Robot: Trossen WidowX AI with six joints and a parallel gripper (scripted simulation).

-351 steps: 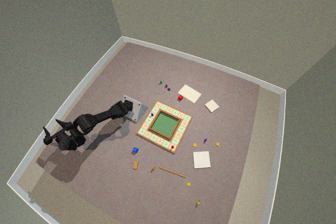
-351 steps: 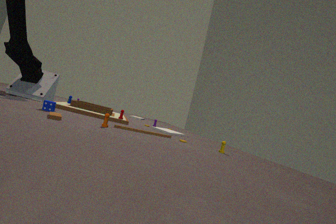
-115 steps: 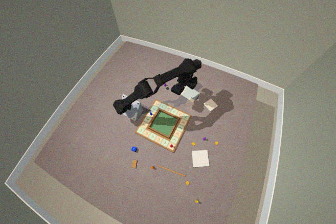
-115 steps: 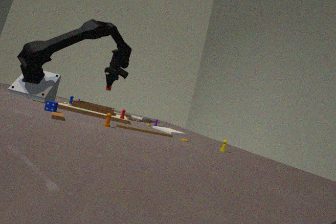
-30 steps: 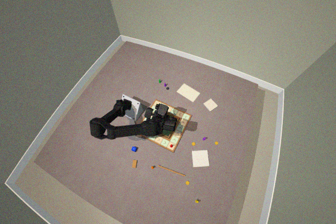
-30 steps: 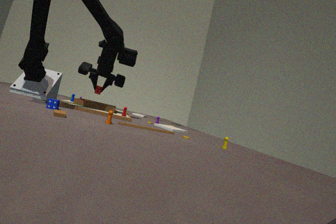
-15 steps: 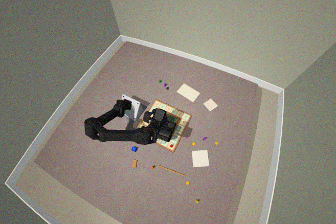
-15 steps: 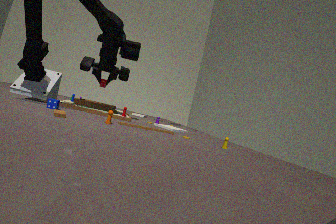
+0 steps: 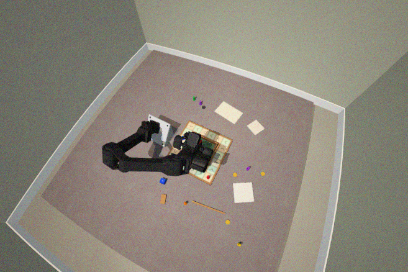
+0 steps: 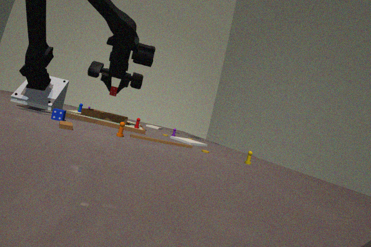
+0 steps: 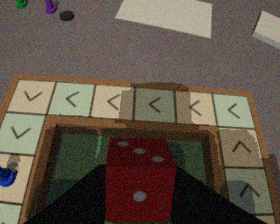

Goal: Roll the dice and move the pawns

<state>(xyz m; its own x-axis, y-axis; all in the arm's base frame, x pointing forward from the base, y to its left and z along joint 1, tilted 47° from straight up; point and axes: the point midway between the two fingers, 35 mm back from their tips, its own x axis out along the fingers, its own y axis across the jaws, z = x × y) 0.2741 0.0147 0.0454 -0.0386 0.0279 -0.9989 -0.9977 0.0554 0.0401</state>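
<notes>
Right now the red pawn is 120 mm to the right of my gripper tip, 110 mm ahead of it and 90 mm below it. Round my gripper tip: blue pawn: 110 mm behind, 90 mm below, 20 mm to the left; then orange pawn: 290 mm to the right, 100 mm below, 60 mm ahead; then green tray: 110 mm below.
</notes>
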